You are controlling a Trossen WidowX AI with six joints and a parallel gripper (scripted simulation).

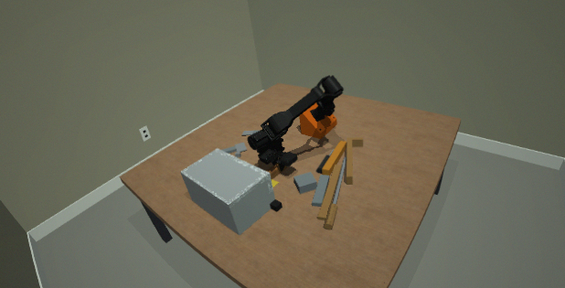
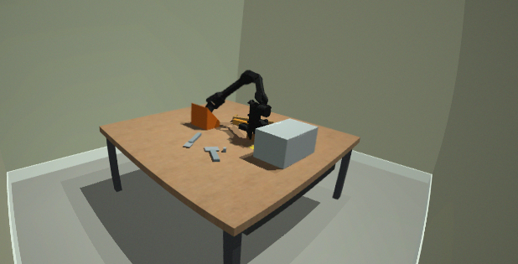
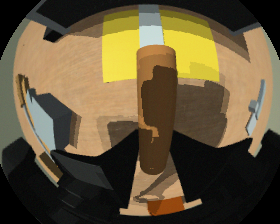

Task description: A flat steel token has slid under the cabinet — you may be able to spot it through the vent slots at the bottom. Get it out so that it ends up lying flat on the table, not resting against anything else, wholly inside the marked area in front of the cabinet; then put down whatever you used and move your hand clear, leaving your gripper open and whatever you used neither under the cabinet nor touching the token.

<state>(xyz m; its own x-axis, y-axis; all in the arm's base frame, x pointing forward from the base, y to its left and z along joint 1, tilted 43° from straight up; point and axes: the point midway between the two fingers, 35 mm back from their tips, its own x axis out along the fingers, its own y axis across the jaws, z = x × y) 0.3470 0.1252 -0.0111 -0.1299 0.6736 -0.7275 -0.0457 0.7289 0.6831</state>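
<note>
Now: the orange bar 200 mm behind my gripper tip, 150 mm to the left of it and 10 mm above it. Also, from my gripper tip: grey block: 160 mm to the left, 10 mm above; wooden stick: 260 mm to the left, 30 mm behind; grey t-piece: 310 mm to the right, 30 mm ahead.
</note>
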